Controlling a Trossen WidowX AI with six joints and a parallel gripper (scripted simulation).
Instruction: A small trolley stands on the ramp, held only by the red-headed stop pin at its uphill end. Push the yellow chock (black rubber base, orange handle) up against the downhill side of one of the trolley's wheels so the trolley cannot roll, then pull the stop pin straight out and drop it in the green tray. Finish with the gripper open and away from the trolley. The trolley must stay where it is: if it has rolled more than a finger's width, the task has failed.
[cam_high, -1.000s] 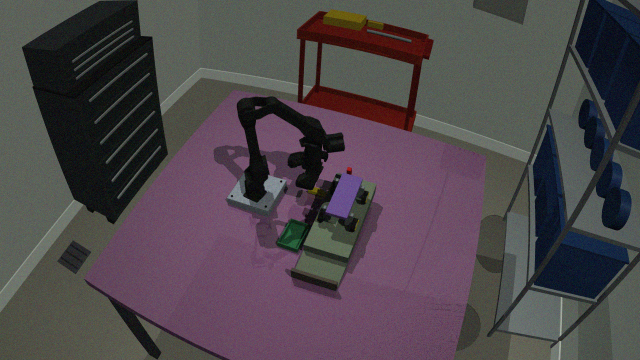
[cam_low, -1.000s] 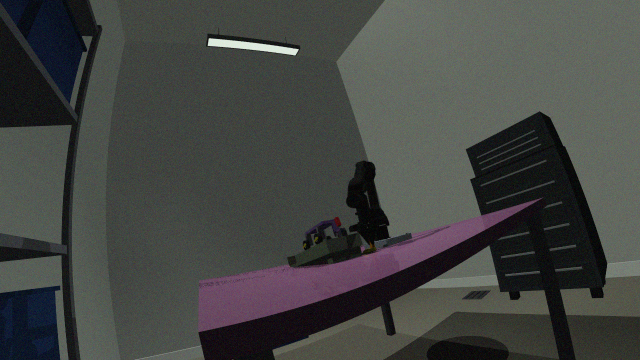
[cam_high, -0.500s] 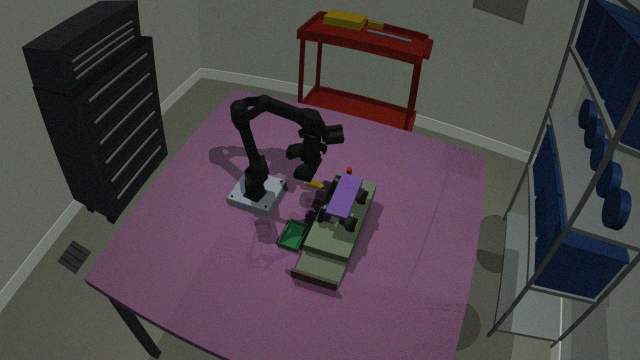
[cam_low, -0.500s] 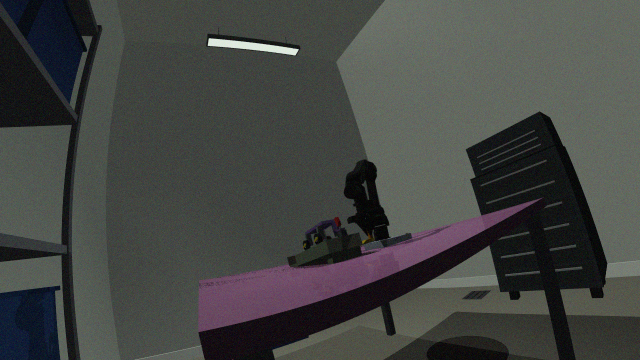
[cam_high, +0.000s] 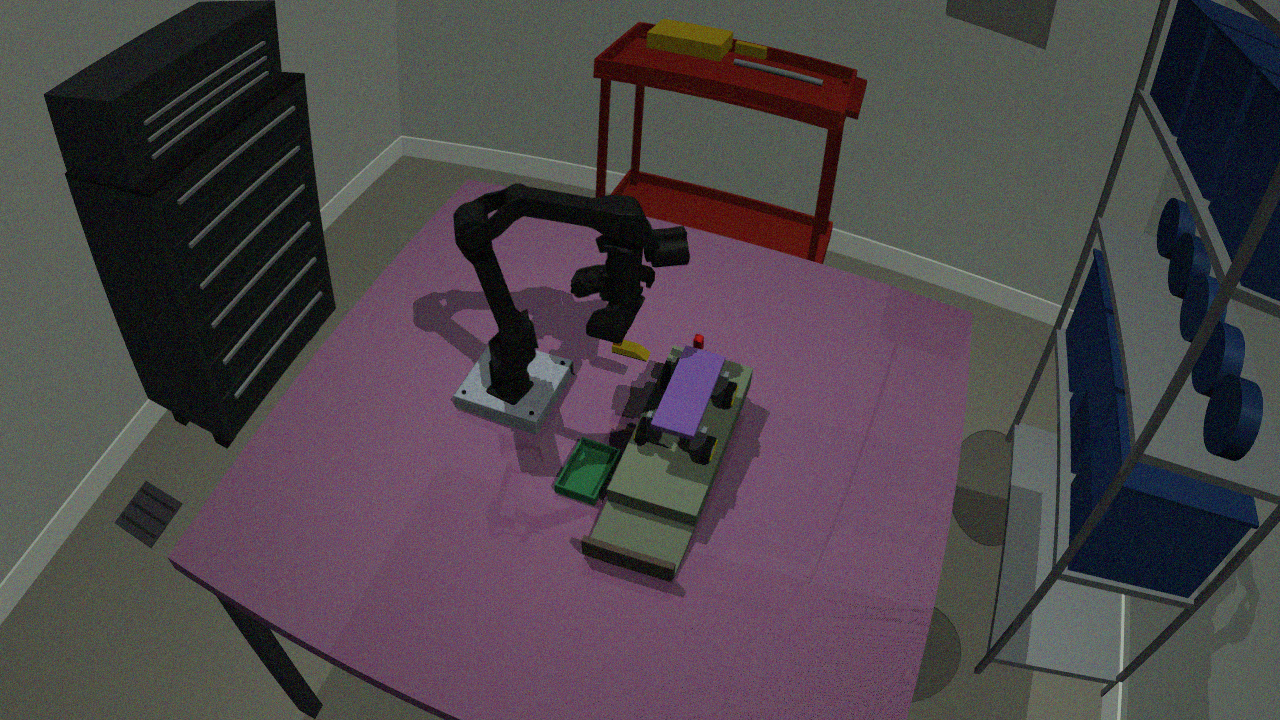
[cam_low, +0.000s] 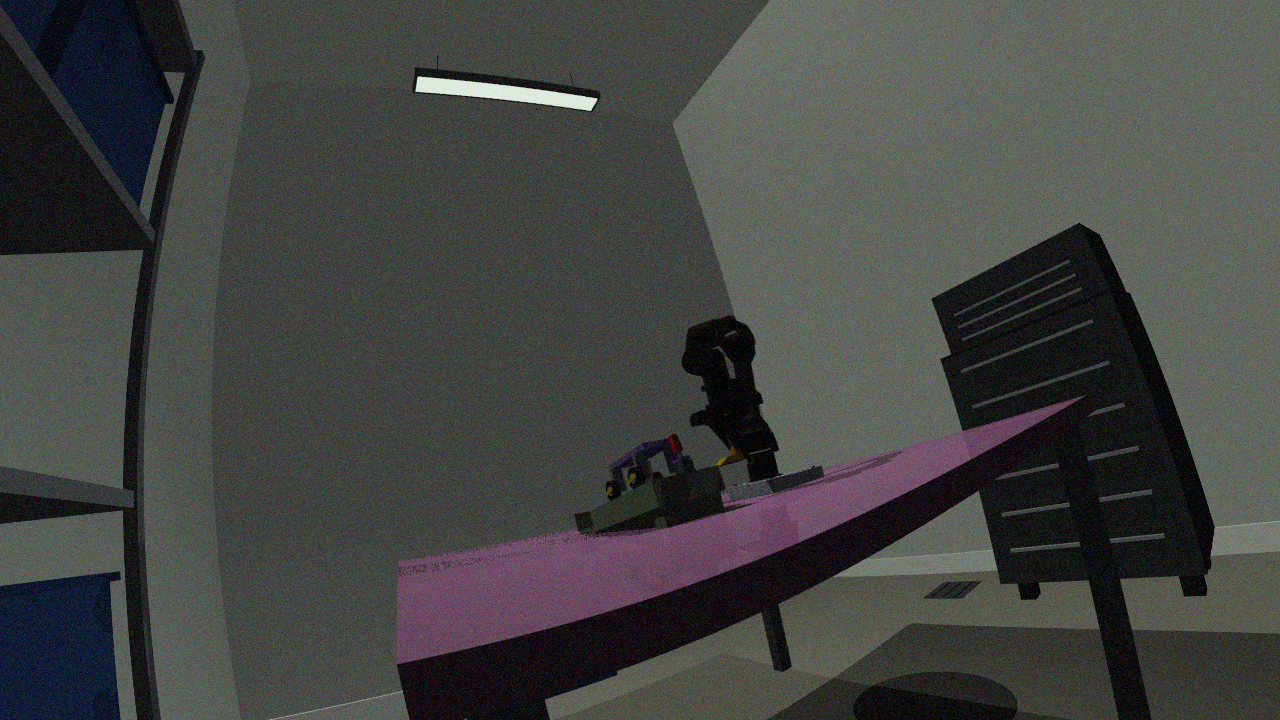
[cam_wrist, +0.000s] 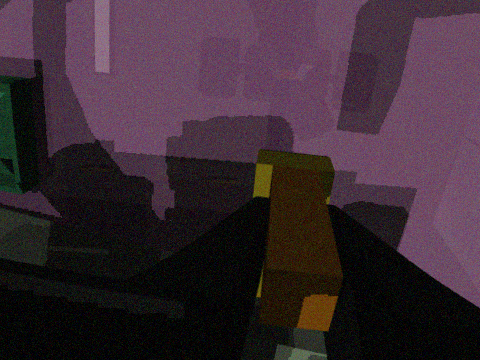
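Now: gripper tip 18 cm short of the trolley, 8 cm to the left of it and 1 cm above it. From my gripper tip the other things lie so: red-headed stop pin 14 cm ahead, 3 cm to the left, 2 cm above; then olive ramp 18 cm ahead, 8 cm to the right, 7 cm below; then yellow chock 2 cm ahead, 1 cm below.
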